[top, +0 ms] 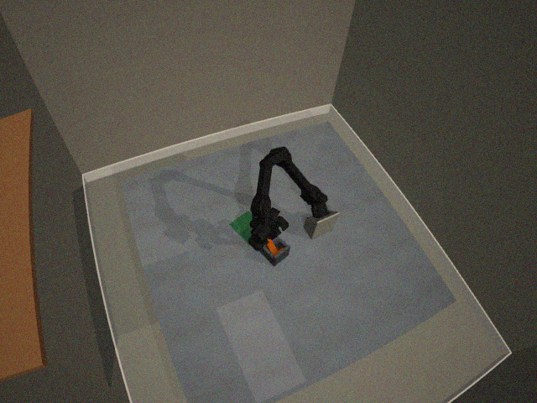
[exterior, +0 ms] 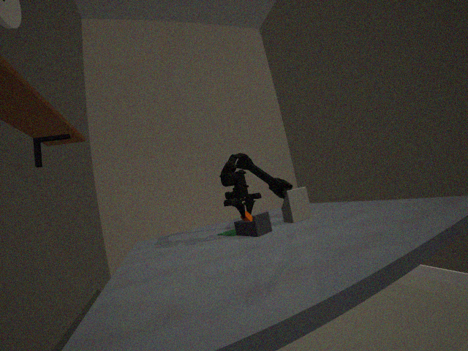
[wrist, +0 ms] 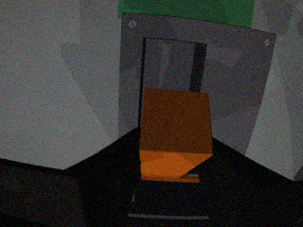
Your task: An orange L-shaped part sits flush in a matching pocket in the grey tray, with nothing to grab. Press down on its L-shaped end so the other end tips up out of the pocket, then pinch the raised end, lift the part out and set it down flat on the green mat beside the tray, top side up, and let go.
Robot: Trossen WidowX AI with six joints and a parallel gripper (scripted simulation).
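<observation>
Right now my gripper tip is 140 mm to the left of the green mat, 90 mm above it and 30 mm short of it. Round my gripper tip: orange L-shaped part: 30 mm to the left, 30 mm below, 20 mm behind.
</observation>
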